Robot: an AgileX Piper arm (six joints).
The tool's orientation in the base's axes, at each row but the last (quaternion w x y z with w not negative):
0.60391, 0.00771, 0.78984, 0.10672
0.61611, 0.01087, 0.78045, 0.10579
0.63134, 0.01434, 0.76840, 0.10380
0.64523, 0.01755, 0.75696, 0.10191
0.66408, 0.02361, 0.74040, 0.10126
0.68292, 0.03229, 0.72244, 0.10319
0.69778, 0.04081, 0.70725, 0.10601
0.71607, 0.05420, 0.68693, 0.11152
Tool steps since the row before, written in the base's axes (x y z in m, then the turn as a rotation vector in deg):
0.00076, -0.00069, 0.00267, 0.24, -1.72, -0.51
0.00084, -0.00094, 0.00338, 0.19, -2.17, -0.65
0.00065, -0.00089, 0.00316, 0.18, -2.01, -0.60
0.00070, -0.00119, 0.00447, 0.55, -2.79, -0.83
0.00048, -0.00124, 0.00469, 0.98, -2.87, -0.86
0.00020, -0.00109, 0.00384, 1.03, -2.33, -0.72
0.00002, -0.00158, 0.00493, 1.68, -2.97, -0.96
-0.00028, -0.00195, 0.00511, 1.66, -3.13, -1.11
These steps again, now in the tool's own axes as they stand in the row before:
-0.00285, -0.00029, -0.00005, 0.18, -1.80, 0.08
-0.00358, -0.00041, -0.00007, 0.26, -2.26, 0.00
-0.00332, -0.00038, -0.00007, 0.24, -2.09, 0.00
-0.00466, -0.00045, -0.00013, 0.28, -2.93, 0.29
-0.00486, -0.00041, -0.00013, 0.24, -3.06, 0.71
-0.00398, -0.00034, -0.00009, 0.20, -2.51, 0.81
-0.00515, -0.00052, -0.00015, 0.29, -3.24, 1.40
-0.00543, -0.00069, -0.00017, 0.40, -3.43, 1.36

